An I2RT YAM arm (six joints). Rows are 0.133 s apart.
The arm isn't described. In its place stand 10 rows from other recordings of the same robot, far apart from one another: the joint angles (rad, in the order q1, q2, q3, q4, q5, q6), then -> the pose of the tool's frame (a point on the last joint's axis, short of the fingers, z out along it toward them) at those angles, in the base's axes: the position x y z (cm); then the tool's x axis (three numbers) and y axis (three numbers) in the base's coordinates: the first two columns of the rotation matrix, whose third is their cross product.
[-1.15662, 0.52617, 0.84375, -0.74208, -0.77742, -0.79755] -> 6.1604, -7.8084, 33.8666, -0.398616, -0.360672, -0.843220, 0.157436, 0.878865, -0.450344
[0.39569, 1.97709, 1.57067, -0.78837, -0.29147, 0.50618] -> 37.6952, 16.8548, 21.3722, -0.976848, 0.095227, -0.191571, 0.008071, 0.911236, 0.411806
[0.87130, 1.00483, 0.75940, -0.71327, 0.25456, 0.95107] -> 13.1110, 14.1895, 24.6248, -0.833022, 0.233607, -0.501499, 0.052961, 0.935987, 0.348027
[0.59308, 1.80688, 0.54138, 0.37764, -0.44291, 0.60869] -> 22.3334, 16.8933, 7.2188, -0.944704, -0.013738, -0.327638, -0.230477, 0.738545, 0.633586
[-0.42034, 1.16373, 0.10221, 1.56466, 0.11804, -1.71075] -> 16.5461, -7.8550, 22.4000, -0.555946, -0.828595, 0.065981, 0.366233, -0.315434, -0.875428
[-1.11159, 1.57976, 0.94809, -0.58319, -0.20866, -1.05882] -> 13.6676, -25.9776, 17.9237, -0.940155, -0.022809, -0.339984, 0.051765, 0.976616, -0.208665
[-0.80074, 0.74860, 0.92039, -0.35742, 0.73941, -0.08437] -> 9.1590, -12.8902, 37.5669, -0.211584, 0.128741, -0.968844, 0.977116, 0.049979, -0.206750
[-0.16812, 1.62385, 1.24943, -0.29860, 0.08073, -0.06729] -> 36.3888, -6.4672, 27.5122, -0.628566, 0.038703, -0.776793, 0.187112, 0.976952, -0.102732
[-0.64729, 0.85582, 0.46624, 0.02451, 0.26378, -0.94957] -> 15.2014, -12.6549, 23.6615, -0.797147, -0.381510, -0.467983, 0.220333, 0.537825, -0.813755
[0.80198, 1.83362, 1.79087, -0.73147, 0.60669, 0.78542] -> 29.9479, 28.0387, 34.5725, -0.560844, 0.255767, -0.787424, 0.126635, 0.966396, 0.223704
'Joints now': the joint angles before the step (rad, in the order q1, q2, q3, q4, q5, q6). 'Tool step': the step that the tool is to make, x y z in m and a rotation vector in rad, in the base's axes. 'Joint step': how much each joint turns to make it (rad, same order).
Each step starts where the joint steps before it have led.
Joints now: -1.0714 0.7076 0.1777 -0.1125 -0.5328 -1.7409
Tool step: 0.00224 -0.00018 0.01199 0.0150 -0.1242 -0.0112
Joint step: 0.0018 -0.0433 0.0003 0.0681 -0.0535 0.1227
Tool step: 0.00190 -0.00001 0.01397 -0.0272 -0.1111 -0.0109
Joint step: 0.0070 -0.0461 -0.0009 0.0890 -0.0217 0.1006
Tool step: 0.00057 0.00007 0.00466 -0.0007 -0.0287 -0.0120
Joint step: 0.0049 -0.0128 0.0039 0.0181 0.0066 0.0355
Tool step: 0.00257 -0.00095 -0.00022 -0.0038 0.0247 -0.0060
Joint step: 0.0179 0.0201 0.0095 -0.0071 0.0307 -0.0157
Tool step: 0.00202 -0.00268 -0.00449 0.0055 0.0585 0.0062
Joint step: 0.0062 0.0469 0.0132 -0.0283 0.0190 -0.0515
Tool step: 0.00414 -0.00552 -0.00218 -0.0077 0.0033 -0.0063
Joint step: 0.0075 0.0614 0.0004 0.0657 0.0154 -0.0003
